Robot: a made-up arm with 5 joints. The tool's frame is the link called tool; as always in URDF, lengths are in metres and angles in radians. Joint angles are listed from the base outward. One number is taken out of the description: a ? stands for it. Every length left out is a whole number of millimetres.
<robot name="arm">
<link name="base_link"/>
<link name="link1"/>
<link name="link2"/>
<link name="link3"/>
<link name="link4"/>
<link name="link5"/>
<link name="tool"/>
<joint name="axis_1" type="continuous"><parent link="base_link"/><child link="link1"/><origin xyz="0.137 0.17 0.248" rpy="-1.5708 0 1.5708"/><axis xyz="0 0 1"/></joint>
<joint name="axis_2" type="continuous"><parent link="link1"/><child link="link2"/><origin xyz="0.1 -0.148 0" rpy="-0.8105 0.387 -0.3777"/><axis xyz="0 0 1"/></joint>
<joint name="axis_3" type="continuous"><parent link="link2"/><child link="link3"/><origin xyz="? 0.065 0" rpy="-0.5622 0.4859 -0.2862"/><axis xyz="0 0 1"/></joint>
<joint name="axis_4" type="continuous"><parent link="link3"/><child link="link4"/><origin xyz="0.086 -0.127 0" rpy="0.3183 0.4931 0.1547"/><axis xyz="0 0 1"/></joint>
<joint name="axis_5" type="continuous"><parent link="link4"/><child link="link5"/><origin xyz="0.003 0.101 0" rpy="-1.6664 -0.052 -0.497"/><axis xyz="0 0 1"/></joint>
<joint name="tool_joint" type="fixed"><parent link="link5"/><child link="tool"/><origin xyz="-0.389 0.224 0" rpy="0.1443 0.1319 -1.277"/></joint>
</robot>
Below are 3 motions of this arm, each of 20 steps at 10 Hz.
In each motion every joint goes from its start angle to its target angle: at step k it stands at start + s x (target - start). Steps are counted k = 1, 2, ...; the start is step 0. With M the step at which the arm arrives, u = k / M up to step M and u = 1 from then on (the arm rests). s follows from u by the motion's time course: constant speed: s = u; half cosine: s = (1 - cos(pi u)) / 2; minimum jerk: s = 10 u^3 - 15 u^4 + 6 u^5.
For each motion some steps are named. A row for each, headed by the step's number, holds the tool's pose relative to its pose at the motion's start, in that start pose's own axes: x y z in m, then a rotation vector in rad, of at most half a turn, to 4 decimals.
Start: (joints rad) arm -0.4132 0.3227 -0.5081 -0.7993 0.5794
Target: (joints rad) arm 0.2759 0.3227 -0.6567 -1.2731 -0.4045
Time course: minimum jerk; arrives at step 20
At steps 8, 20:
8: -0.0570 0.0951 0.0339 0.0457 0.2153 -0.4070
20: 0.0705 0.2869 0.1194 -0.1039 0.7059 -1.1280

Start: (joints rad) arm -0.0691 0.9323 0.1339 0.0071 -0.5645
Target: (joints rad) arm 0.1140 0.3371 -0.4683 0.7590 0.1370
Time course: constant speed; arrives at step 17
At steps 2, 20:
2: 0.0361 -0.0295 0.0186 -0.0433 0.0804 0.0898
20: 0.3217 -0.1556 0.0920 -0.2217 0.7010 0.5510

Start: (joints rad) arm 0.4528 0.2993 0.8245 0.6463 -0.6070
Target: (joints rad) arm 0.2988 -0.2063 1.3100 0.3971 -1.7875
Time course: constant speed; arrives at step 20
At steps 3, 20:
3: -0.0581 0.0649 -0.0081 0.0114 0.0285 -0.1892
20: -0.1137 0.5215 -0.0375 -0.0883 0.1061 -1.2931

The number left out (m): 0.118
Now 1 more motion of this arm.
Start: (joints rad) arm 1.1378 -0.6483 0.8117 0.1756 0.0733
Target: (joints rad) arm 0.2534 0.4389 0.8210 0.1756 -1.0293
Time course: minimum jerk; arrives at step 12
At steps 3, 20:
3: -0.0215 0.0409 -0.0307 0.0365 -0.0678 -0.0420
20: -0.2310 0.4680 -0.1820 0.8185 -0.2784 -0.5380

